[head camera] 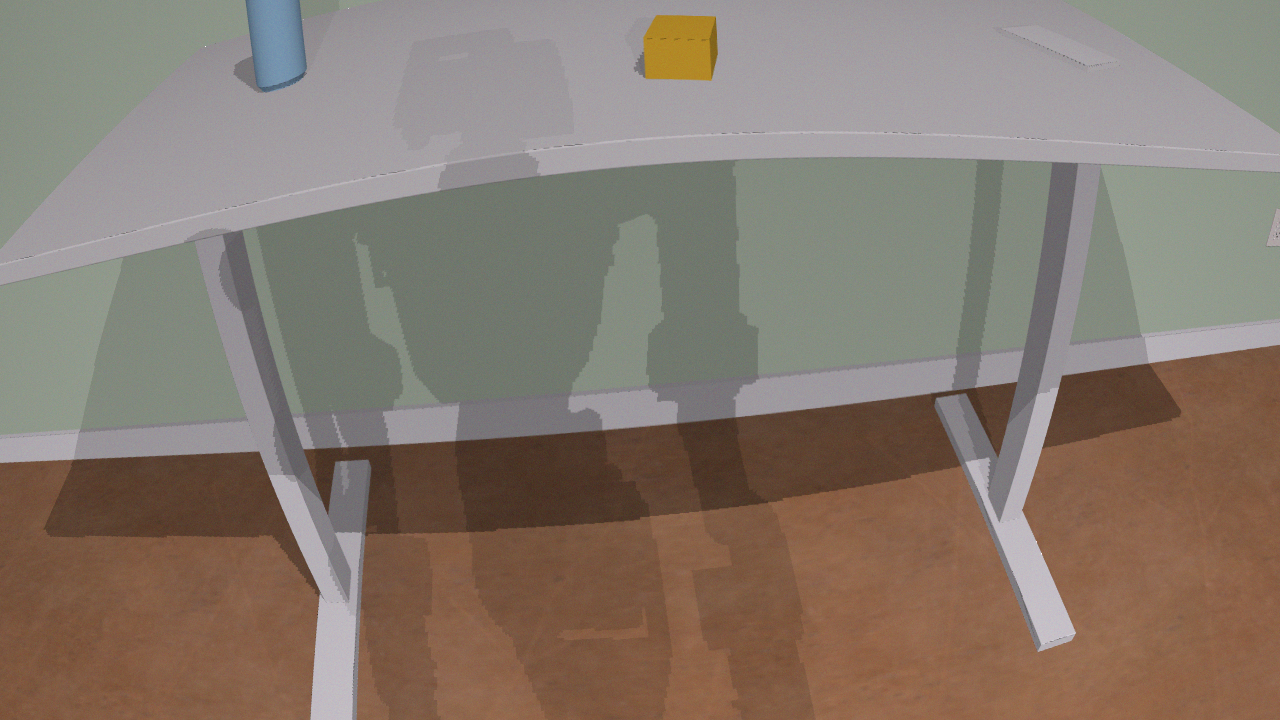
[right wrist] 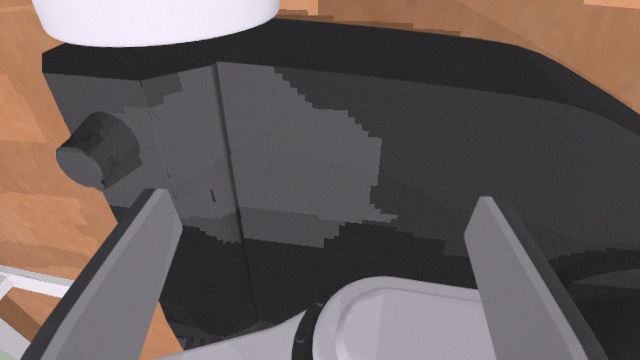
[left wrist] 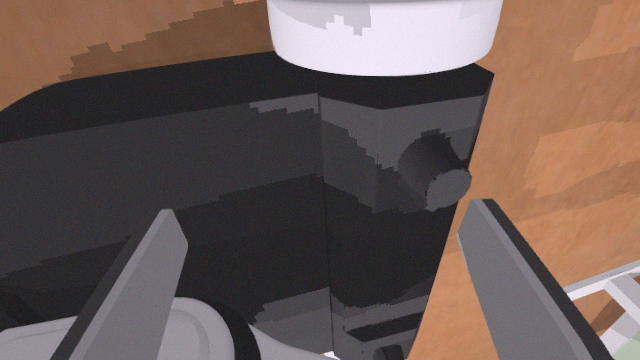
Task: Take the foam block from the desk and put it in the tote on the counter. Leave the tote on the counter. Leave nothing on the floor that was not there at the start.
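Frame: origin at the robot's base, x ahead, y left, z up, level; metres.
Where they show: left gripper, fingertip midpoint: (left wrist: 321,223); right gripper, fingertip midpoint: (right wrist: 322,212).
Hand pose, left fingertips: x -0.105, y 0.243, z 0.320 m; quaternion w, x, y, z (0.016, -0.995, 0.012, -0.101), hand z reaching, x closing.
Each offset is from my left fingertips to the top centre of the thing. "spot": to the spot under its first point. Level surfaces: height alone.
The foam block, a yellow-orange block {0.836 m ahead, 0.286 m right, 0.676 m up} (head camera: 679,48), sits on the light grey desk {0.632 m up} (head camera: 850,98), a little right of the middle in the head view. My left gripper (left wrist: 321,223) is open, with no thing between its fingers, above my dark base and the floor. My right gripper (right wrist: 322,212) is open in the same way, above my base. Neither gripper shows in the head view, so both are away from the block. The tote and the counter do not show in these views.
A blue bottle {spot: 0.943 m ahead, 0.177 m left, 0.694 m up} (head camera: 277,44) stands at the left of the desk, its top cut off by the frame. A thin pale flat piece {1.020 m ahead, 0.814 m right, 0.641 m up} (head camera: 1058,45) lies at the right. Two desk legs (head camera: 277,420) (head camera: 1047,358) with long feet stand on the brown floor {0.318 m down} (head camera: 859,591). A green wall is behind.
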